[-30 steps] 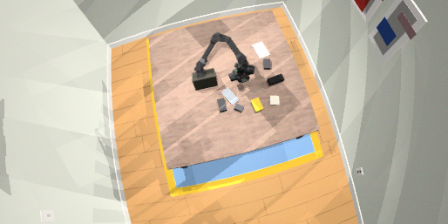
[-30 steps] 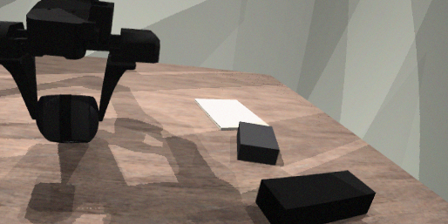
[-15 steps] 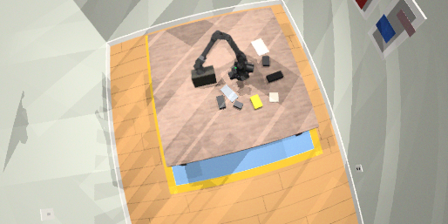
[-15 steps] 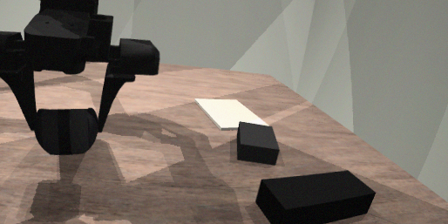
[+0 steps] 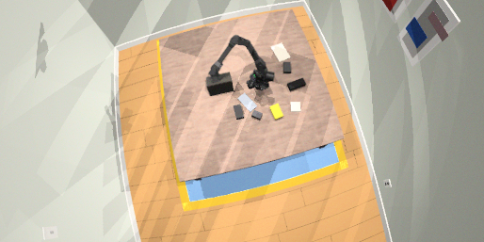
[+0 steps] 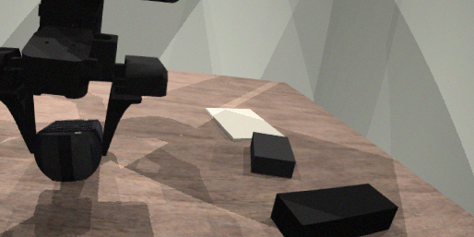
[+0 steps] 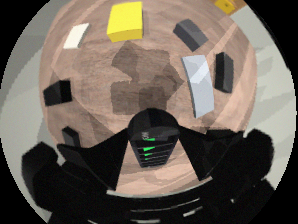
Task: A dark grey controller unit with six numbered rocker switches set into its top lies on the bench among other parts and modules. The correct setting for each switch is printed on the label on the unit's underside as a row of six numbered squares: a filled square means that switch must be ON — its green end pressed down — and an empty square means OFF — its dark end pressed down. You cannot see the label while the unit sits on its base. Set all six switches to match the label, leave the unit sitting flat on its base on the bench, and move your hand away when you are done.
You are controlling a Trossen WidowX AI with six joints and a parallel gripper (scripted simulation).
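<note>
Right now my gripper tip is 12 cm past the pale grey plate, 9 cm to the left of it and 5 cm above it. From my gripper tip the other things lie so: yellow block 22 cm to the right, 8 cm ahead, 4 cm below; then long black block 29 cm ahead, 4 cm to the right, 4 cm below; then dark grey block 27 cm ahead, 12 cm to the left, 4 cm below.
</note>
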